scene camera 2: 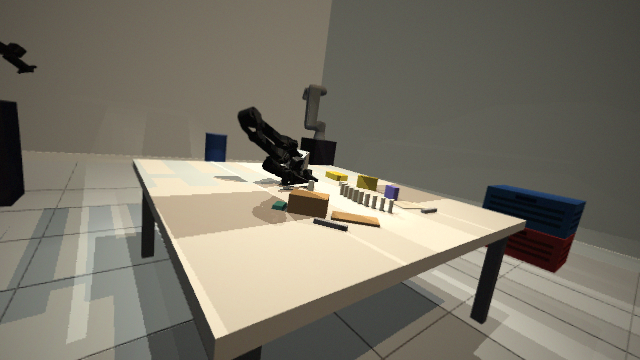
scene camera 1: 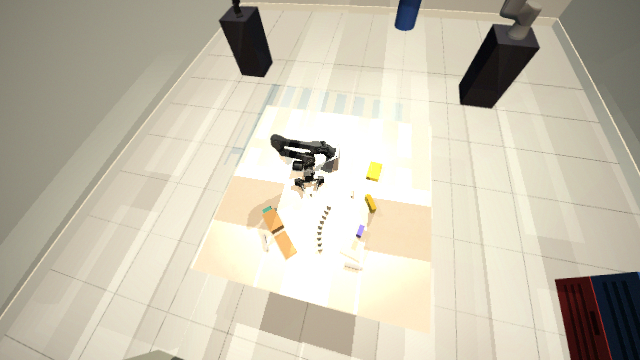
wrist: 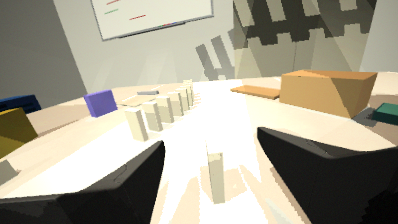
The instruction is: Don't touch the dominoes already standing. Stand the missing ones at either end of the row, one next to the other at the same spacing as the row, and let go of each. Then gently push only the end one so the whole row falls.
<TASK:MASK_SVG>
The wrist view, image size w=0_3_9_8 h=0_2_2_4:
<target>my gripper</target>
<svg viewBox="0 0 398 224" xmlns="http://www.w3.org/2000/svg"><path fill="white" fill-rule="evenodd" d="M164 141L156 141L118 169L113 170L101 180L97 180L89 187L85 187L78 192L0 199L0 224L151 224L153 209L163 176L162 172L166 154ZM256 128L256 139L312 224L398 224L398 145L374 151L350 150L262 126Z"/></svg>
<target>box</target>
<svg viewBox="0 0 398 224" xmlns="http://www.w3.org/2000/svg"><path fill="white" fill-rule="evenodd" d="M279 102L353 119L368 106L378 72L299 70L283 74L280 81Z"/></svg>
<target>pale domino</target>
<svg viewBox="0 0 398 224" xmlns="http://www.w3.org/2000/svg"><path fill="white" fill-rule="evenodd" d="M205 134L213 203L222 204L225 203L223 150L217 132Z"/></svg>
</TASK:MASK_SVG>
